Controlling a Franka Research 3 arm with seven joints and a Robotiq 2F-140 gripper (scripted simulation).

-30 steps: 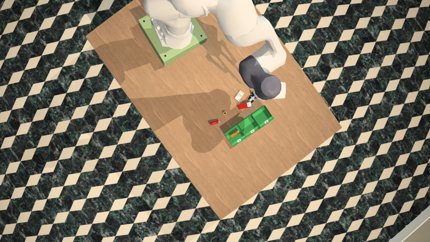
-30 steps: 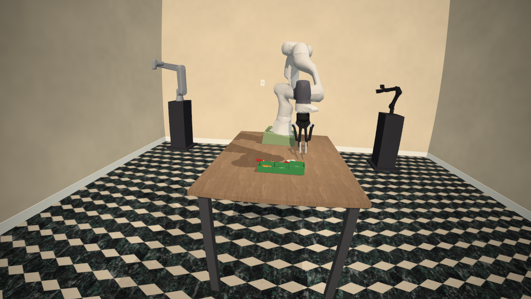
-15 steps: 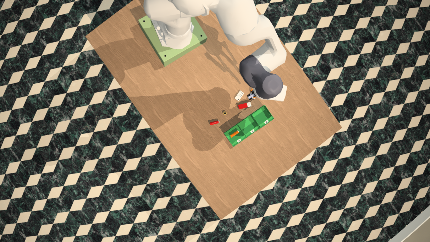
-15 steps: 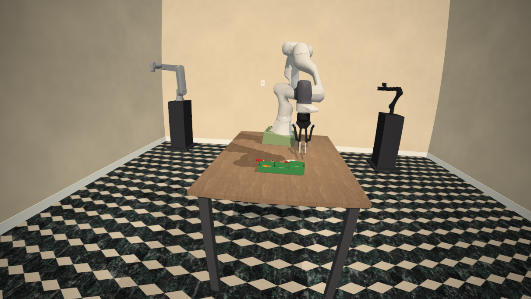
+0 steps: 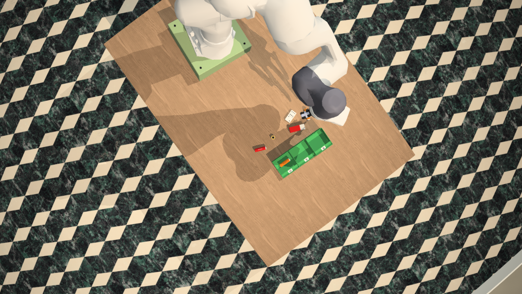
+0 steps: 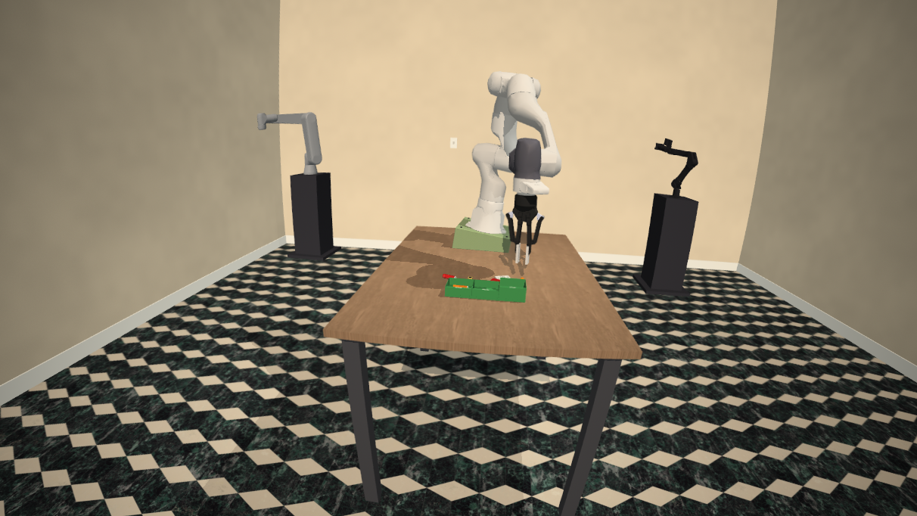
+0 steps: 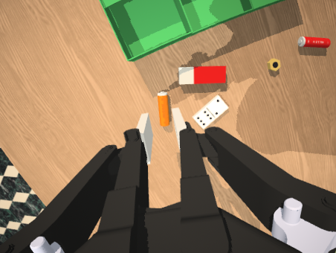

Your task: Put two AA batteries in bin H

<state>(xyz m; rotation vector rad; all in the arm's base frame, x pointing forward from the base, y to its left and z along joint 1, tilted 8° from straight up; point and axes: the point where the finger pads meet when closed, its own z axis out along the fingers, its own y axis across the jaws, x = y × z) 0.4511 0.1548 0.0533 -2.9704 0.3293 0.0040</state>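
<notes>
Now: the orange AA battery 100 mm below my hand. Also, from my hand: white domino (100 mm below, 60 mm to the right, 30 mm behind); red-and-white cylinder (100 mm below, 60 mm to the right, 30 mm ahead); green bin marked H (120 mm ahead, 110 mm to the right, 90 mm below).
</notes>
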